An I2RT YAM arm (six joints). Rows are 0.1 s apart.
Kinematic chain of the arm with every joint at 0, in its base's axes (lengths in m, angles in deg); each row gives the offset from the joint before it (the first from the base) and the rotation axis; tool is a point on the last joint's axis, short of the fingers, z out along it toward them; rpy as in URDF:
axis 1: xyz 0 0 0.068 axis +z
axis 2: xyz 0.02 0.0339 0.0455 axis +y
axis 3: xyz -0.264 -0.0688 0 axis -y
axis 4: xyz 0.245 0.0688 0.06 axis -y
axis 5: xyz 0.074 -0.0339 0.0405 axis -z
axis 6: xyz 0.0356 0 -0.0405 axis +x
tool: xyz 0 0 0 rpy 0 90 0
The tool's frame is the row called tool.
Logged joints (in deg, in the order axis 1, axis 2, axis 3, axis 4, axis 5, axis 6), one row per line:
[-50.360, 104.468, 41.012, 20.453, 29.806, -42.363]
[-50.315, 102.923, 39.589, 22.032, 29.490, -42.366]
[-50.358, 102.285, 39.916, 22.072, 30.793, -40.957]
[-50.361, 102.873, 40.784, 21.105, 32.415, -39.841]
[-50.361, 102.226, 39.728, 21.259, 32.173, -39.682]
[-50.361, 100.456, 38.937, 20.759, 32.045, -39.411]
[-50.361, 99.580, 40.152, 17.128, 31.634, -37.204]
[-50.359, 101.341, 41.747, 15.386, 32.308, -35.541]
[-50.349, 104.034, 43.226, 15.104, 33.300, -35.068]
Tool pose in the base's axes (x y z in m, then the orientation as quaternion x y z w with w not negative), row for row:
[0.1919, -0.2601, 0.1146, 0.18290, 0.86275, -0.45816, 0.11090]
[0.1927, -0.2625, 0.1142, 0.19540, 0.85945, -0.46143, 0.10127]
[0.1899, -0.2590, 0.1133, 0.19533, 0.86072, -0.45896, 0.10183]
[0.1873, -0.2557, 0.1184, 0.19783, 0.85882, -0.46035, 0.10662]
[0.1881, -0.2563, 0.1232, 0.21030, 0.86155, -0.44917, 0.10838]
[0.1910, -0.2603, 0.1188, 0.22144, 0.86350, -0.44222, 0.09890]
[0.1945, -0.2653, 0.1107, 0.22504, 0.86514, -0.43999, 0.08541]
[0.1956, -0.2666, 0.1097, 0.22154, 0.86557, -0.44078, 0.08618]
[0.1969, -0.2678, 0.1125, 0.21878, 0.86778, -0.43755, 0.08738]
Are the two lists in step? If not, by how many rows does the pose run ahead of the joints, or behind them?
The pose runs 2 rows ahead of the joints: the pose in row i belongs to the joints in row i + 2.
